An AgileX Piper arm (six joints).
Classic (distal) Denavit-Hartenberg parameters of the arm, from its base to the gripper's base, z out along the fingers. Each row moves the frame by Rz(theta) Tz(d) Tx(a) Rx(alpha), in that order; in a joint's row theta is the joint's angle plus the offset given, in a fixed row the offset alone. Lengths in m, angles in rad.
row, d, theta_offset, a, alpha
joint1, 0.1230, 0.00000, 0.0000, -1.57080
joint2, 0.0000, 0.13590, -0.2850, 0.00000
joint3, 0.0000, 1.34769, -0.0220, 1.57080
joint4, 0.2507, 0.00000, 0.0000, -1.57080
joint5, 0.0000, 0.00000, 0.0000, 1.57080
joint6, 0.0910, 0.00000, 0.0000, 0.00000
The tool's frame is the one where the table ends.
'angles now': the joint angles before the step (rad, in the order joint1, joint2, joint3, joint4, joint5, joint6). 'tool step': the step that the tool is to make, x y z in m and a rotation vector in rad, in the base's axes. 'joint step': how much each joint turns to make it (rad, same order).
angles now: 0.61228 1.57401 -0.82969 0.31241 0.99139 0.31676
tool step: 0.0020 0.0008 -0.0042 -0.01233 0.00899 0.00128
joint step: -0.00022 0.01974 -0.00395 -0.00569 -0.00185 0.00163
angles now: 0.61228 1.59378 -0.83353 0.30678 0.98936 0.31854
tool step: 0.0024 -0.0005 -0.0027 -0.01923 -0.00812 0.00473
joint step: 0.00015 0.01182 -0.00357 -0.02387 -0.00635 0.00923
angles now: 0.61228 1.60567 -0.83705 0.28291 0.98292 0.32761
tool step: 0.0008 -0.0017 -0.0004 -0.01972 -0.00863 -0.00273
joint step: -0.00001 0.00001 0.00000 -0.02532 0.00000 0.01920
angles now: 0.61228 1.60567 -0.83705 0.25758 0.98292 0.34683
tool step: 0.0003 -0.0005 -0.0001 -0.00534 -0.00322 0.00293
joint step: -0.00004 0.00013 -0.00024 -0.00783 0.00012 0.00204
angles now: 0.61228 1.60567 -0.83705 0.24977 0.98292 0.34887
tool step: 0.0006 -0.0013 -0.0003 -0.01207 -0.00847 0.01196
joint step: -0.00005 -0.00005 0.00023 -0.01897 -0.00016 -0.00009
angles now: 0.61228 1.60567 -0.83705 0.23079 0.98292 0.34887
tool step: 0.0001 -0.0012 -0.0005 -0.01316 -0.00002 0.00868
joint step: -0.00005 0.00148 -0.00002 -0.01478 0.00593 0.00164
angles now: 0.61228 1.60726 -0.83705 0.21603 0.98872 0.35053
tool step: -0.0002 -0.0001 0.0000 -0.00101 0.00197 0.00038
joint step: 0.00003 -0.00001 0.00013 0.00002 0.00213 0.00000
